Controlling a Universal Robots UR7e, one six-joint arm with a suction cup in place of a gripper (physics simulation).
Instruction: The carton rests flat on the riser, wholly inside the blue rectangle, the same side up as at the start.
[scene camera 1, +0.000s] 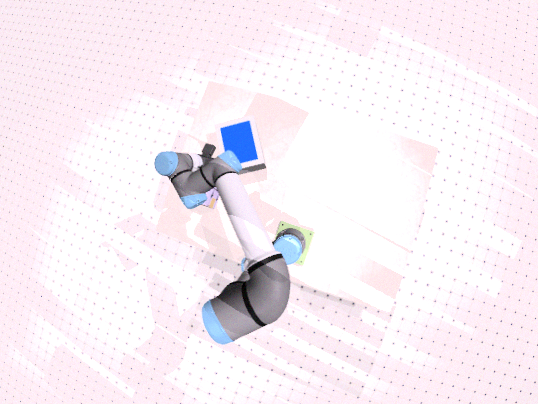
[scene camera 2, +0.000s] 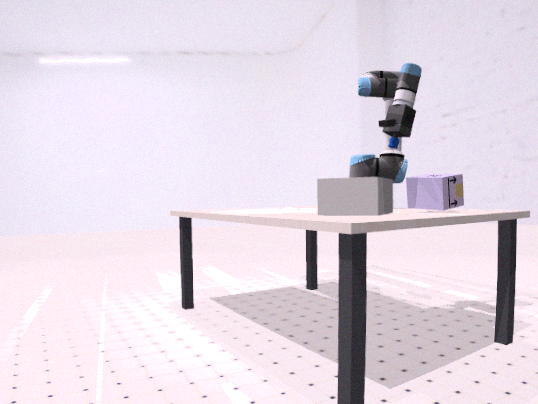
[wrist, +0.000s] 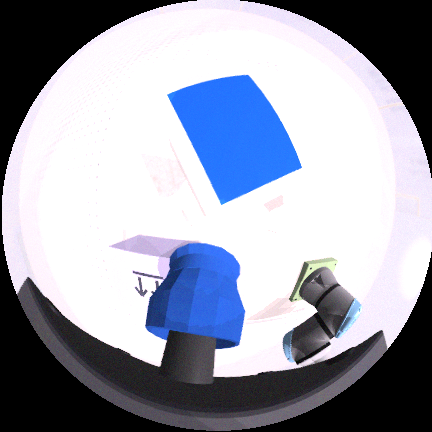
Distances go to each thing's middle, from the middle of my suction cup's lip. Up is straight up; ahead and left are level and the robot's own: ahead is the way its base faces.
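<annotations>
The grey riser (scene camera 2: 359, 196) is 150 mm ahead of my suction cup, 40 mm to the right of it and 190 mm below it. As for the lilac carton (scene camera 2: 441, 192), my suction cup is 130 mm past it, 80 mm to the right of it and 170 mm above it.
</annotations>
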